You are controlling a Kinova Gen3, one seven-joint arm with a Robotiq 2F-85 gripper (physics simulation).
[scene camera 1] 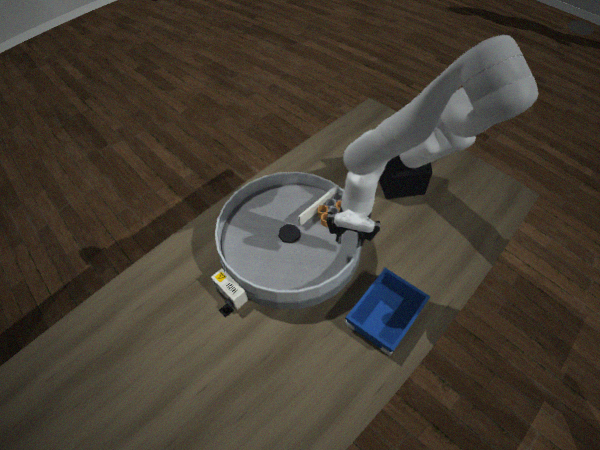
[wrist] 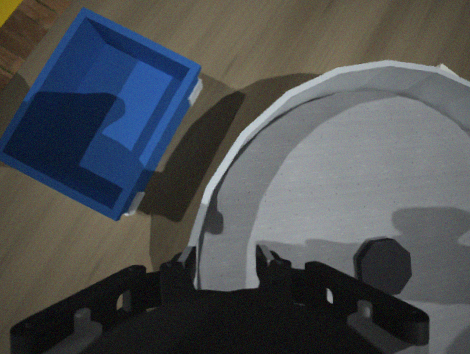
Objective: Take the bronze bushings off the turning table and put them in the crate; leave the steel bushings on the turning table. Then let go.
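Frame: origin at the arm's base, x left, y ahead, z down, level; millimetres.
Seen in the pictures: gripper, fingertip midpoint: [scene camera 1: 348, 243] [wrist: 226, 258]; arm's base, link origin: [scene camera 1: 412, 154].
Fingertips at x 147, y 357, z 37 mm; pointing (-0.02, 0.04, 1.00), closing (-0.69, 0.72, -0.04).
Offsets run from my fingertips to a thing's top centre. "*": to the spot under its first point.
The turning table @[dx -146, dy +103, dz +47 mm] [scene camera 1: 280, 270] [wrist: 330, 165] is a round grey tray with a raised rim. Orange-brown bronze bushings @[dx -156, dy -19, dz +30 mm] [scene camera 1: 323, 209] stand close together with grey steel bushings @[dx -164, dy -52, dz +30 mm] [scene camera 1: 332, 203] beside a cream bar, on the arm's side of the turning table. The arm and gripper partly hide this group, so I cannot tell the full number. The blue crate @[dx +192, dy +0, dz +58 mm] [scene camera 1: 370, 337] [wrist: 60, 187] stands beside the turning table, and no bushing shows in it. My gripper [scene camera 1: 350, 241] [wrist: 226, 258] is partly open and empty, above the turning table near its rim, next to the bushings in the scene view.
The cream bar @[* dx -170, dy -9, dz +24 mm] [scene camera 1: 317, 206] stands on edge across part of the turning table. A dark hub @[dx -146, dy +103, dz +47 mm] [scene camera 1: 289, 233] [wrist: 384, 266] is at its centre. A white box with a yellow label @[* dx -71, dy +331, dz +49 mm] [scene camera 1: 230, 289] sits against the outside of the rim. A black block [scene camera 1: 406, 179] stands behind the arm.
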